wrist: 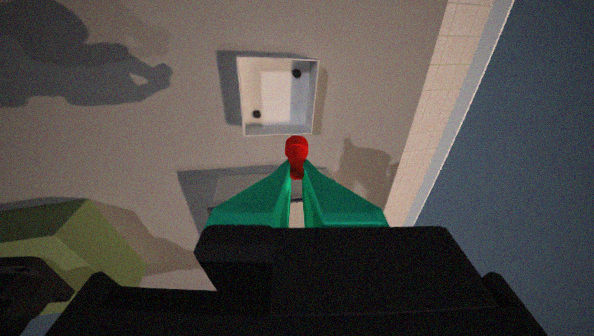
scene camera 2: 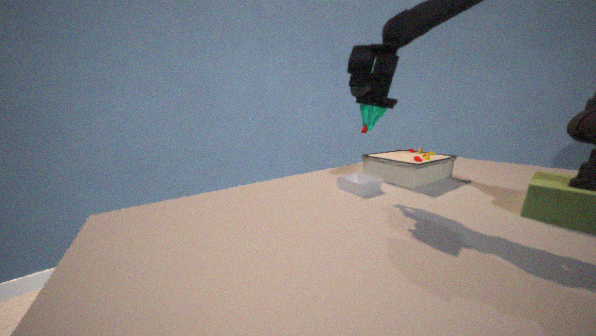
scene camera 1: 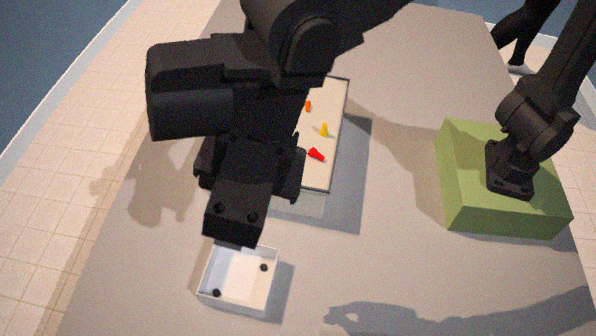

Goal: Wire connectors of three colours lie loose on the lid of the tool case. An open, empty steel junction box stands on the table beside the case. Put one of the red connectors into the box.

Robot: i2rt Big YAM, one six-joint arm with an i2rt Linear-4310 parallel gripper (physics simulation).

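Where they show: gripper, fingertip midpoint: (wrist: 296, 167) (scene camera 2: 366, 130); arm's base, link origin: (wrist: 31, 277) (scene camera 1: 506, 171).
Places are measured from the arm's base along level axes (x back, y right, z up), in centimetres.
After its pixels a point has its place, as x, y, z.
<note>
My gripper (scene camera 2: 366, 128) {-39.4, -30.2, 11.4} (wrist: 296, 167) {-39.4, -30.2, 11.4} has green fingers and is shut on a red connector (scene camera 2: 364, 129) {-38.8, -31.8, 11.7} (wrist: 296, 150) {-39.0, -31.8, 12.0}. It holds the connector high above the table; in scene camera 1 the arm hides the fingertips. The junction box (scene camera 1: 243, 280) {-39.7, -30.7, -7.8} (scene camera 2: 359, 186) {-35.3, -35.5, -5.0} (wrist: 275, 97) {-40.1, -30.4, -7.8} is white, open and shows two dark round spots inside. In the wrist view it lies just beyond the held connector. Another red connector (scene camera 1: 316, 154) {-34.5, -9.8, 1.7} (scene camera 2: 418, 158) {-34.4, -9.8, 1.6} lies on the lid (scene camera 1: 320, 175) {-32.8, -12.9, 0.6} of the tool case, near a yellow connector (scene camera 1: 324, 130) {-34.6, -4.1, 2.0} and an orange connector (scene camera 1: 308, 106) {-39.1, 1.7, 1.3}.
The tool case (scene camera 1: 300, 204) {-35.0, -16.1, -4.4} (scene camera 2: 395, 171) {-37.7, -16.4, -3.1} stands beside the junction box, and its raised lid is partly hidden by the arm in scene camera 1. A green block (scene camera 1: 510, 222) {1.9, -8.8, -3.3} (scene camera 2: 555, 205) {-4.4, -10.0, -3.7} (wrist: 100, 240) {-9.8, -3.8, -4.3} carries the arm's base at the side. Part of a person's dark legs (scene camera 1: 522, 35) shows beyond the table.
</note>
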